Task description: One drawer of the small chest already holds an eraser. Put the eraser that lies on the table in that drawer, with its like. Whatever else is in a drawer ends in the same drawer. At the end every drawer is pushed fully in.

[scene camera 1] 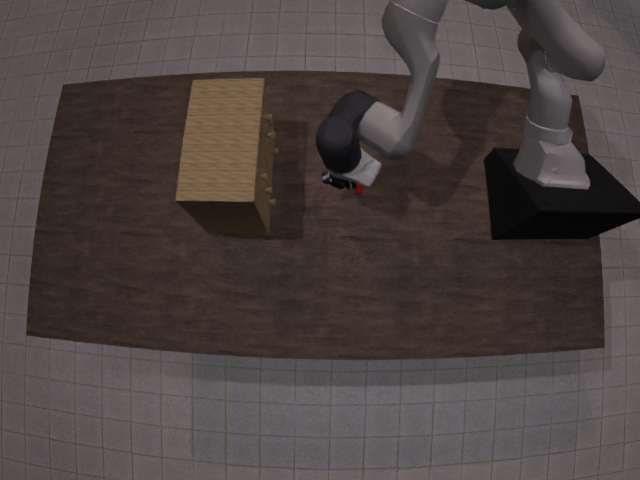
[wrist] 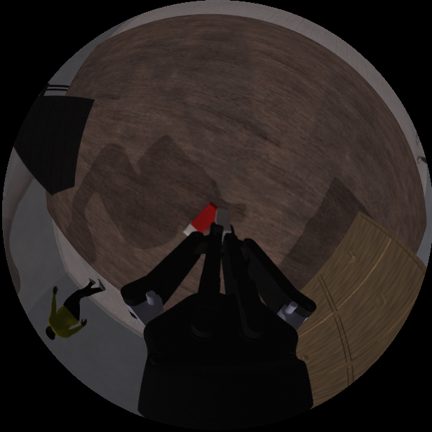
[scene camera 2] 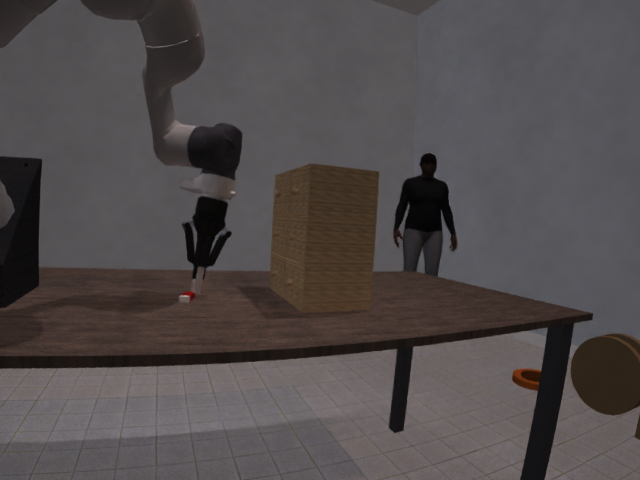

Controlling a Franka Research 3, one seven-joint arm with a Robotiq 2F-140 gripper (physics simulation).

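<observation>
The eraser (scene camera 1: 359, 189) (scene camera 2: 186, 298) (wrist: 204, 218), red with a white end, lies flat on the table. My gripper (scene camera 2: 197, 290) (wrist: 220, 217) is shut with nothing between its fingers. Its fingertips are low over the table, right beside the eraser, on the chest's side of it in the wrist view; whether they touch it I cannot tell. In scene camera 1 the wrist covers most of the fingers. The small wooden chest (scene camera 1: 222, 139) (scene camera 2: 338, 237) (wrist: 370, 305) stands on the table with its knobbed drawer fronts towards the arm. Its drawers look shut, and their contents are hidden.
The arm's black base block (scene camera 1: 547, 222) (scene camera 2: 23, 227) (wrist: 55, 142) stands at the table's opposite end from the chest. The chest's drawer fronts are a short way from the gripper. The table edge (scene camera 2: 206, 356) runs along the front in scene camera 2. A person (scene camera 2: 426, 206) stands beyond the table.
</observation>
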